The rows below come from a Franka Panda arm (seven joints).
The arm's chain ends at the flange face. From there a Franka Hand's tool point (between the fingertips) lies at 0.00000 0.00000 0.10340 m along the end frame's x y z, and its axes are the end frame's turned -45 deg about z.
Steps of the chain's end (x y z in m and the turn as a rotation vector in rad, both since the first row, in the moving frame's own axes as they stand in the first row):
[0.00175, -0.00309, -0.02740, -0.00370, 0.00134, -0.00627]
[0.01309, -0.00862, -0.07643, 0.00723, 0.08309, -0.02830]
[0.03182, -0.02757, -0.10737, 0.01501, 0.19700, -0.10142]
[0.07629, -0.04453, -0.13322, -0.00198, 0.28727, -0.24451]
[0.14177, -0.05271, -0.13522, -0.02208, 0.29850, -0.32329]
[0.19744, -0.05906, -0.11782, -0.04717, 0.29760, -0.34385]
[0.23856, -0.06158, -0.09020, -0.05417, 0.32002, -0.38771]
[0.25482, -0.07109, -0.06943, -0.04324, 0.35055, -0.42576]
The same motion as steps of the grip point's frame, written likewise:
[0.00325, -0.00058, -0.02740, -0.00356, -0.00167, -0.00627]
[0.02202, 0.00861, -0.07679, -0.05364, 0.06387, -0.02830]
[0.05804, 0.01542, -0.10938, -0.12869, 0.14991, -0.10142]
[0.10836, 0.04059, -0.13744, -0.20453, 0.20173, -0.24451]
[0.16081, 0.08245, -0.13978, -0.22668, 0.19546, -0.32329]
[0.20331, 0.11909, -0.12243, -0.24379, 0.17708, -0.34385]
[0.23604, 0.14766, -0.09553, -0.26459, 0.18798, -0.38771]
[0.25777, 0.15260, -0.07572, -0.27845, 0.21730, -0.42576]

